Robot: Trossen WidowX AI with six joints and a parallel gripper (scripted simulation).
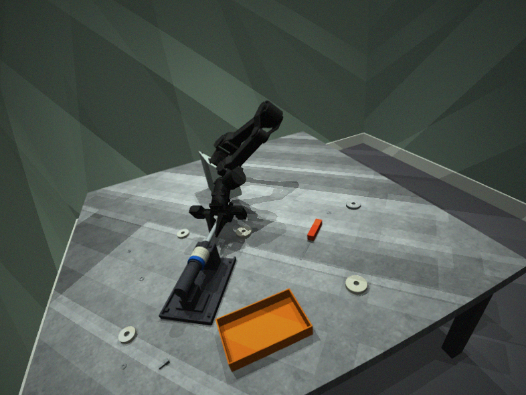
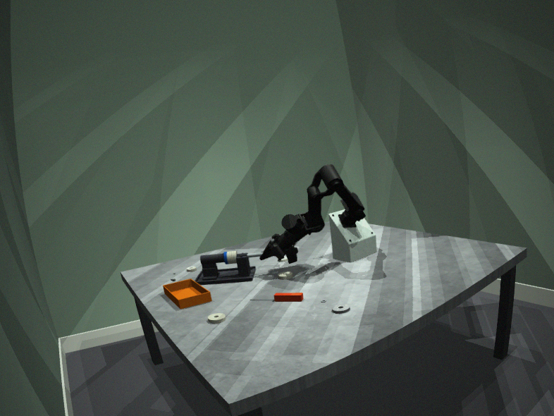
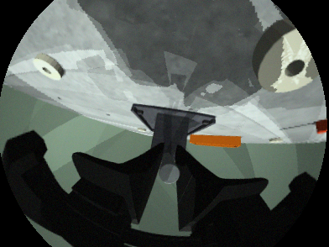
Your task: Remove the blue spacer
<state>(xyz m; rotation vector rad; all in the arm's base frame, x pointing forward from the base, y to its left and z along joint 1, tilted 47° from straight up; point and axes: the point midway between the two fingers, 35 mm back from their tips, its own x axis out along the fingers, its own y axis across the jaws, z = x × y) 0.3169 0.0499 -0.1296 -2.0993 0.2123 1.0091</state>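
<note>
My gripper tip is 4 cm short of the grey shaft, 2 cm to the left of it and 2 cm below it. Also, from my gripper tip: orange tray 33 cm ahead, 7 cm to the left, 5 cm below; then blue spacer 12 cm ahead, 6 cm to the right, 2 cm above.
</note>
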